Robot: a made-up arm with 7 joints.
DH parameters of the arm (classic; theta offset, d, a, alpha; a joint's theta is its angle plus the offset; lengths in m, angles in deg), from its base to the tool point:
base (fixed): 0 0 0 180
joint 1: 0 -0.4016 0 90
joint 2: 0 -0.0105 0 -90
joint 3: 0 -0.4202 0 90
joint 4: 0 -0.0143 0 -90
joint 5: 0 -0.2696 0 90
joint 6: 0 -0.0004 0 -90
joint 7: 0 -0.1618 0 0
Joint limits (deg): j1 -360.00..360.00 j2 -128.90..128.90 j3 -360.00..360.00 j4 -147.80..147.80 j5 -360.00..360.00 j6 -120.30..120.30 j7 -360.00..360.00
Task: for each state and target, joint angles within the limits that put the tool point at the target. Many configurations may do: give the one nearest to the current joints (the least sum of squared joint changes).
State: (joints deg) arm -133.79 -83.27 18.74 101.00 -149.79 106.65 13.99
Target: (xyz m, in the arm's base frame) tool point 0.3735 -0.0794 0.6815
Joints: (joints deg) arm -154.03 -85.24 32.07 127.56 -150.07 108.61 13.99
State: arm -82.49 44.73 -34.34 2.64 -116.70 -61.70 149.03
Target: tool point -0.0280 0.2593 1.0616
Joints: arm -94.67 3.65 -45.71 14.66 -125.99 -83.31 149.03
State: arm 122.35 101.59 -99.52 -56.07 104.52 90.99 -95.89
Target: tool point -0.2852 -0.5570 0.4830
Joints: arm 99.67 63.36 -96.86 -46.77 99.61 97.75 -95.89
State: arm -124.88 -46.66 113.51 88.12 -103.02 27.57 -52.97
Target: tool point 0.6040 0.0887 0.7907
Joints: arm -150.14 -44.32 108.35 64.93 -106.38 23.56 -52.97
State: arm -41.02 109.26 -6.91 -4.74 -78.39 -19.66 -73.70
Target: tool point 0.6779 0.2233 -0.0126
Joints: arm -28.67 122.52 -9.22 -4.12 -79.24 -38.24 -73.70
